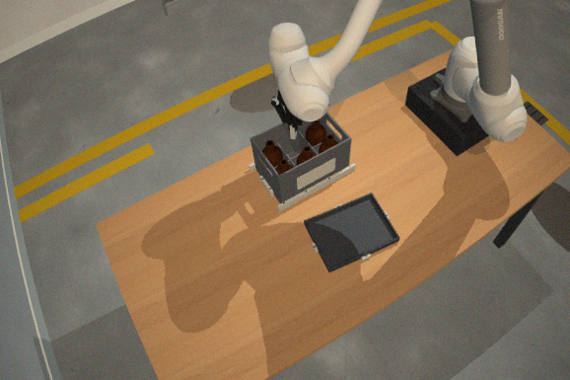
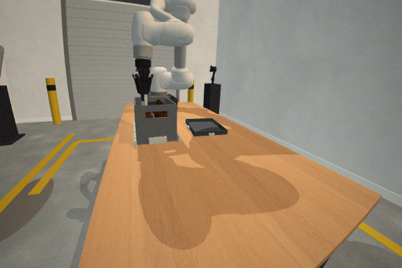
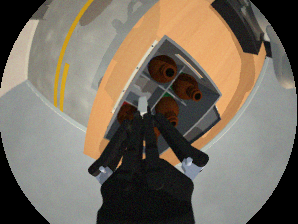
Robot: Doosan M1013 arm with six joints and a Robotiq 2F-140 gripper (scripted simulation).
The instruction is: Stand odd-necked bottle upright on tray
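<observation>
Now: hand 40 mm to the right of the grey crate and 90 mm above it. Round my hand: dark tray: 40 mm ahead, 340 mm to the left, 160 mm below; then glass bottle: 10 mm ahead, 90 mm to the left, 90 mm below.
</observation>
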